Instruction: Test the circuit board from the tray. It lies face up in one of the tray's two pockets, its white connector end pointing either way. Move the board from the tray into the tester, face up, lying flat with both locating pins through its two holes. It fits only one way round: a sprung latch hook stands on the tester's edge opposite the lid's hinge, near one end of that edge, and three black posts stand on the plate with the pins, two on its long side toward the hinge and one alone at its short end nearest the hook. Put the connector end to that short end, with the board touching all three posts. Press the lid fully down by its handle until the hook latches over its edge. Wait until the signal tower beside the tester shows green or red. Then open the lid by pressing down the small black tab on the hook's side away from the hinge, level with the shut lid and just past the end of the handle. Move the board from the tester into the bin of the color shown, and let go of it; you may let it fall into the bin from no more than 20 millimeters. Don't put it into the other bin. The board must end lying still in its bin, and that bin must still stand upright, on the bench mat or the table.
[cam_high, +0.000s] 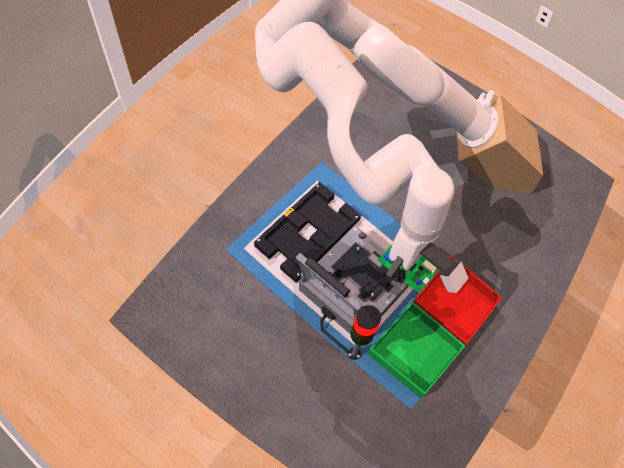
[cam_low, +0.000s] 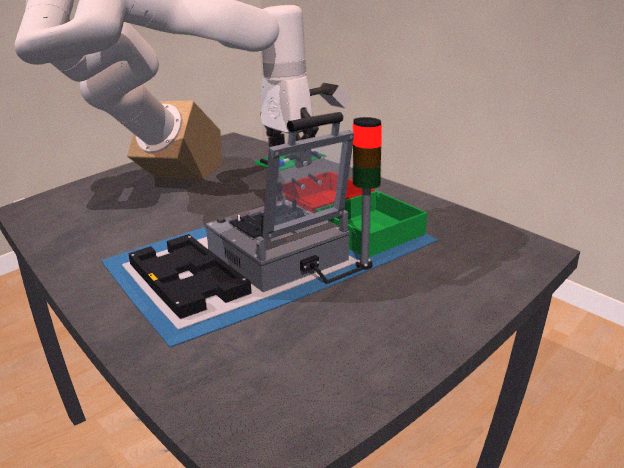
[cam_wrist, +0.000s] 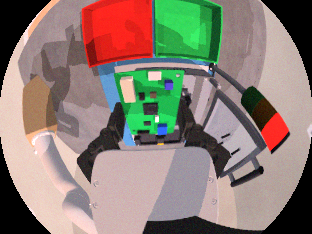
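Now: hand 15 cm above the red bin, 13 cm to the right of it and 5 cm past it. Round my hand: green circuit board 1 cm below; black latch hook 7 cm below, 2 cm behind, 1 cm to the right; plate 9 cm below, 7 cm to the right, 4 cm ahead.
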